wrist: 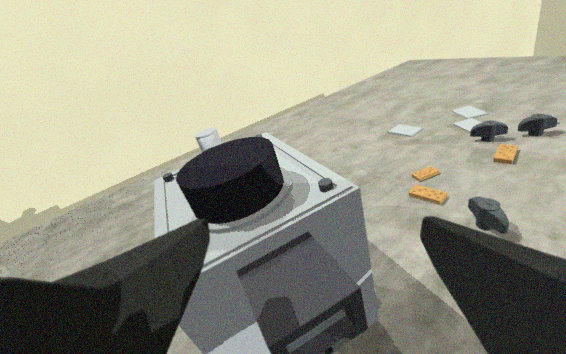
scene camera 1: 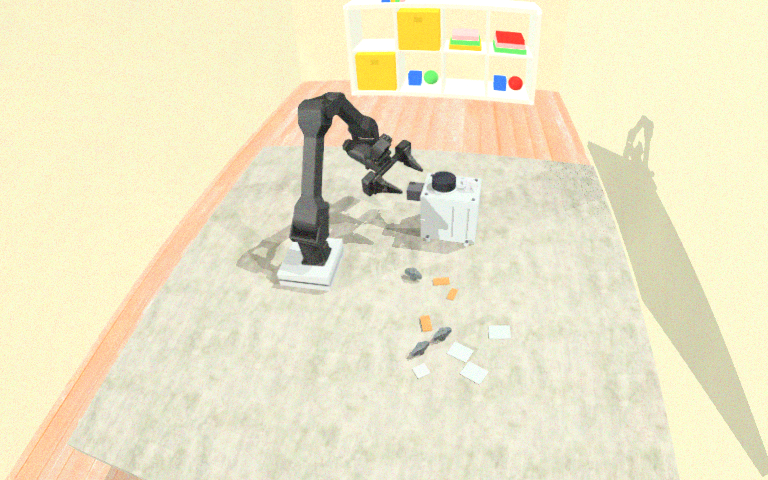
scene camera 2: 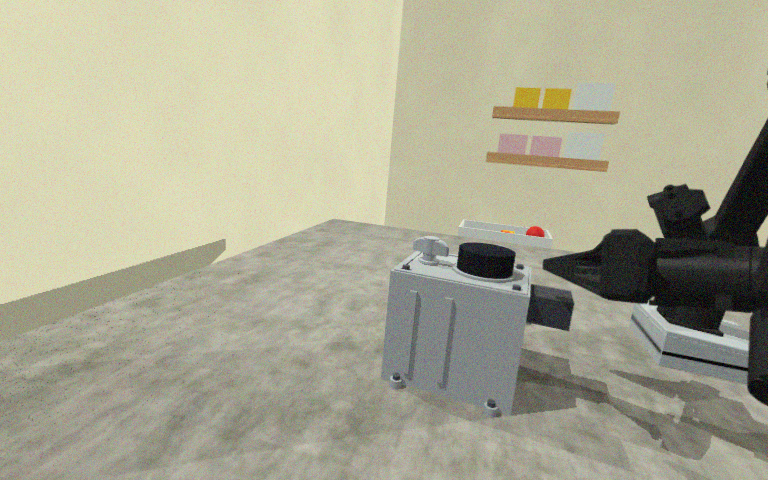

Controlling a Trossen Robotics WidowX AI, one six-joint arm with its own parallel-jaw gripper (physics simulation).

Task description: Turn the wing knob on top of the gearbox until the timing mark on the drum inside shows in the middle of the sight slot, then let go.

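Seen in the pictures: gripper, fingertip midpoint: (wrist: 314, 228) (scene camera 1: 412, 181) (scene camera 2: 559, 268); arm's base, link origin: (scene camera 1: 316, 256) (scene camera 2: 687, 322).
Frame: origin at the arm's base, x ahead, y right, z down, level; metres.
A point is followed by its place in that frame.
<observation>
The pale grey gearbox (scene camera 1: 439, 217) {z -0.030, x 0.286, y -0.169 m} (scene camera 2: 470, 345) {z -0.021, x 0.289, y -0.289 m} (wrist: 347, 230) {z -0.063, x 0.235, y -0.183 m} stands upright on the mat. Its pale wing knob (scene camera 1: 462, 183) {z -0.106, x 0.339, y -0.226 m} (scene camera 2: 431, 247) {z -0.110, x 0.354, y -0.236 m} (wrist: 207, 138) {z -0.118, x 0.343, y -0.229 m} is on the top face, behind the black round cap (scene camera 1: 444, 181) {z -0.116, x 0.292, y -0.211 m} (scene camera 2: 485, 260) {z -0.111, x 0.288, y -0.261 m} (wrist: 230, 175) {z -0.116, x 0.263, y -0.232 m} in the wrist view, which partly hides it. A dark block (scene camera 1: 414, 191) {z -0.076, x 0.213, y -0.210 m} (scene camera 2: 550, 307) {z -0.069, x 0.214, y -0.253 m} juts from the side facing the arm. My gripper (scene camera 1: 411, 181) {z -0.104, x 0.208, y -0.215 m} (wrist: 314, 228) {z -0.104, x 0.208, y -0.215 m} is open and empty, on the arm's side of the gearbox near top height, apart from the knob. I cannot make out the timing mark or drum in a sight slot.
Loose dark wing-shaped pieces (scene camera 1: 412, 273) {z 0.022, x 0.244, y -0.005 m} (wrist: 489, 214) {z 0.024, x 0.237, y -0.024 m}, orange plates (scene camera 1: 441, 281) {z 0.042, x 0.316, y -0.009 m} (wrist: 428, 194) {z 0.042, x 0.311, y -0.015 m} and white squares (scene camera 1: 499, 332) {z 0.045, x 0.470, y 0.125 m} (wrist: 405, 130) {z 0.045, x 0.467, y 0.121 m} lie on the mat (scene camera 1: 254, 384) {z 0.048, x -0.030, y 0.368 m}. The arm's white base (scene camera 1: 308, 274) {z 0.002, x 0.000, y 0.063 m} stands at the left in scene camera 1.
</observation>
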